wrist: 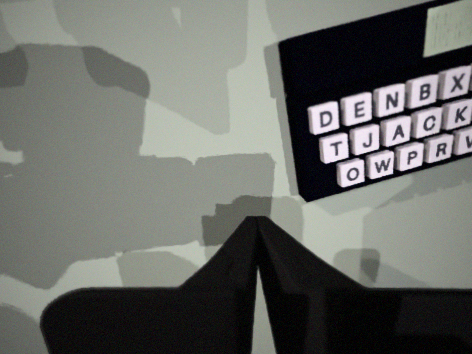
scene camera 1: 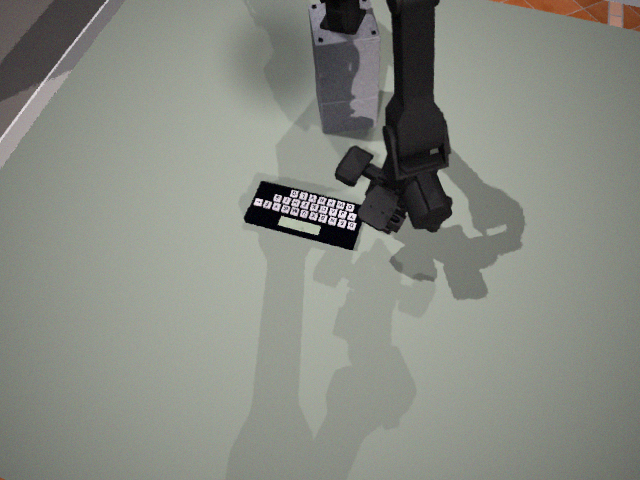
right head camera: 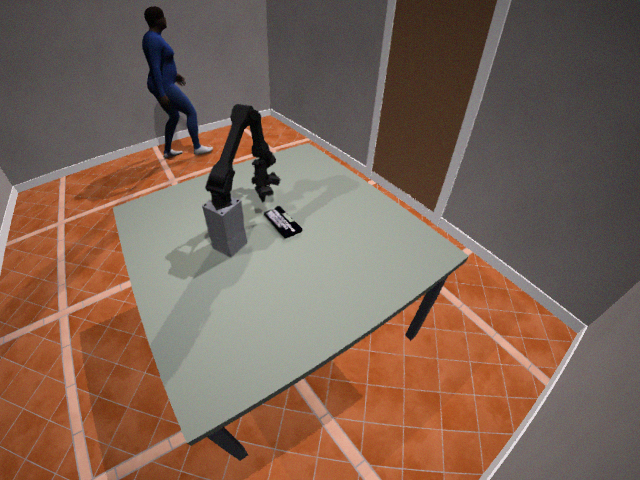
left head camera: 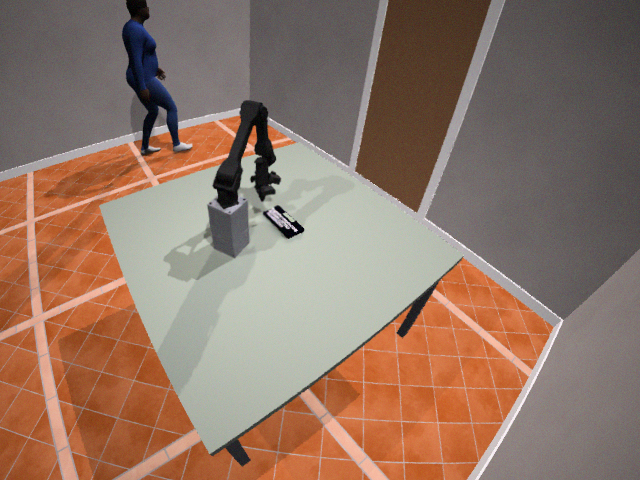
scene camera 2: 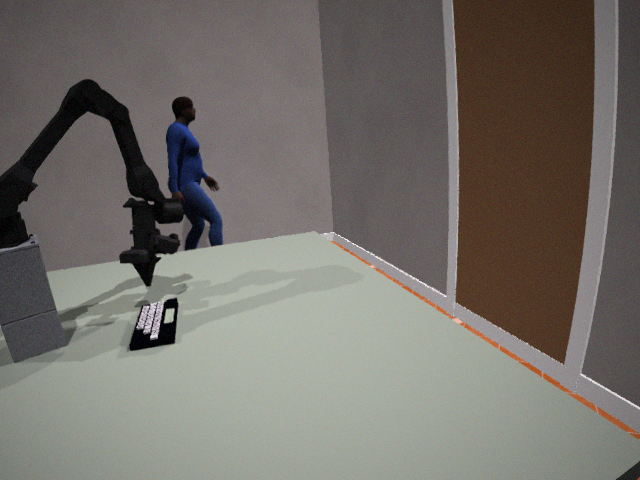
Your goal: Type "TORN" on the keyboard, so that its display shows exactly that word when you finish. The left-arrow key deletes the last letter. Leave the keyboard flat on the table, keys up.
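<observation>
The black keyboard [left head camera: 292, 232] [right head camera: 290, 231] [scene camera 1: 338, 237] [scene camera 2: 152, 342] [wrist: 350, 65] lies flat on the table, keys up. In the wrist view the T key [wrist: 335, 148], O key [wrist: 352, 173], R key [wrist: 440, 149] and N key [wrist: 389, 101] show; its far end is cut off. The pale display [scene camera 1: 298, 225] [scene camera 2: 169, 315] [wrist: 450, 30] shows no letters I can read. My gripper [left head camera: 263, 198] [right head camera: 264, 199] [scene camera 2: 148, 284] [wrist: 255, 225] is shut and empty, fingers down, above the table. In the wrist view its tips appear below and left of the O key, off the keyboard.
The arm's grey pedestal [left head camera: 229, 227] [right head camera: 225, 227] [scene camera 1: 346, 82] [scene camera 2: 33, 310] stands on the pale green table [left head camera: 310, 299] [right head camera: 310, 299] [scene camera 1: 155, 335] [scene camera 2: 310, 403] near the keyboard. A person in blue [left head camera: 142, 51] [right head camera: 164, 62] [scene camera 2: 184, 155] is beyond the table. Arm shadows cross the tabletop.
</observation>
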